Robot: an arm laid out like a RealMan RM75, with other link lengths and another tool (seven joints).
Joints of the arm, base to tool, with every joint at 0 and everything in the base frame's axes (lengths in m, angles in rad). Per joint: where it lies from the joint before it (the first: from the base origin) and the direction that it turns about. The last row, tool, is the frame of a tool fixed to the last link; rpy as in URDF.
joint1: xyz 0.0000 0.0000 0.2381 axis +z
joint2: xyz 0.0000 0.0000 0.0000 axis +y
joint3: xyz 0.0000 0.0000 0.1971 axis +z
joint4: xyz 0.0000 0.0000 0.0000 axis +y
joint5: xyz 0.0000 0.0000 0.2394 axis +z
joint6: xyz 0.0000 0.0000 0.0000 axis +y
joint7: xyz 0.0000 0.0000 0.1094 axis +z
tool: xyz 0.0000 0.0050 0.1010 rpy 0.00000 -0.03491 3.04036
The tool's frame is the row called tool.
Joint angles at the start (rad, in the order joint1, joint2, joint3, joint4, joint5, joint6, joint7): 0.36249, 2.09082, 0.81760, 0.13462, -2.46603, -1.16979, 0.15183
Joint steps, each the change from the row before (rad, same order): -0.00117, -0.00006, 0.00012, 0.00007, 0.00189, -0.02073, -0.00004; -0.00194, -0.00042, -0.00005, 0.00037, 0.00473, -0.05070, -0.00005; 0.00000, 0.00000, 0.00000, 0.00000, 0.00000, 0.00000, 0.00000; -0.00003, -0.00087, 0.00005, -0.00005, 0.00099, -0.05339, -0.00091; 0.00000, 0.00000, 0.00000, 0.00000, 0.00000, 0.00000, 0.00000; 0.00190, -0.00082, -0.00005, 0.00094, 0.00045, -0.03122, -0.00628; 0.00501, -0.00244, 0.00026, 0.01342, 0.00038, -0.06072, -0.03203
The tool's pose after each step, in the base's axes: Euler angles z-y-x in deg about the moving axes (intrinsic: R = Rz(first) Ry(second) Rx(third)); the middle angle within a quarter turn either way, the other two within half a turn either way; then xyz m. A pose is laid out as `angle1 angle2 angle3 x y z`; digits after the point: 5 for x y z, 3 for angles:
178.411 -34.084 106.900 0.29622 0.35218 -0.04694
-178.309 -34.966 104.875 0.28835 0.35142 -0.04034
-178.309 -34.966 104.875 0.28835 0.35142 -0.04034
-174.654 -35.612 102.844 0.27935 0.35042 -0.03371
-174.654 -35.612 102.844 0.27935 0.35042 -0.03371
-172.253 -35.638 101.560 0.27326 0.35020 -0.02979
-166.745 -34.876 98.656 0.25781 0.35048 -0.02244

